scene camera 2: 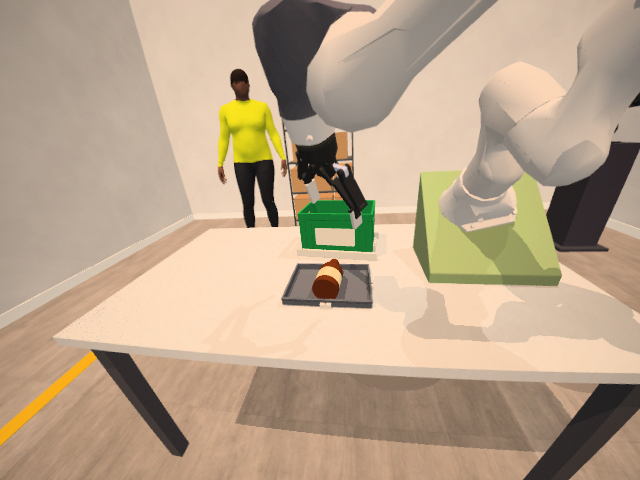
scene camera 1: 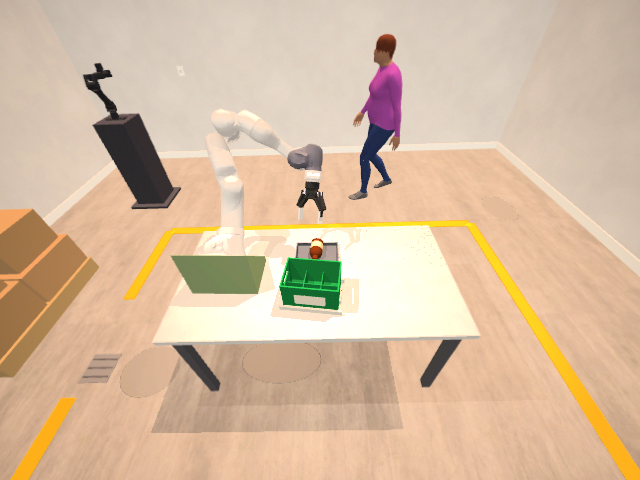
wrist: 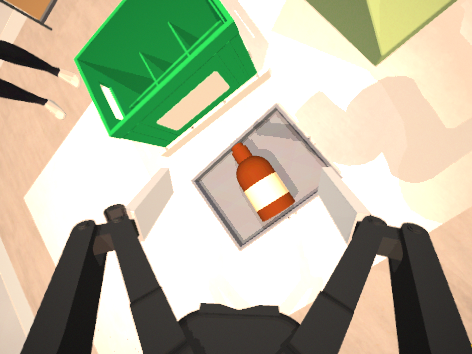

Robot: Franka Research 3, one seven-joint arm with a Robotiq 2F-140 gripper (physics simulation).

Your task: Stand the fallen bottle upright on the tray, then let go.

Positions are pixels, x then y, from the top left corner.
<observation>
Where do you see a brown bottle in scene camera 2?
327, 283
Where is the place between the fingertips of my gripper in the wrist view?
243, 180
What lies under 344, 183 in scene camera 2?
My gripper.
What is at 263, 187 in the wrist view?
A brown bottle.
</observation>
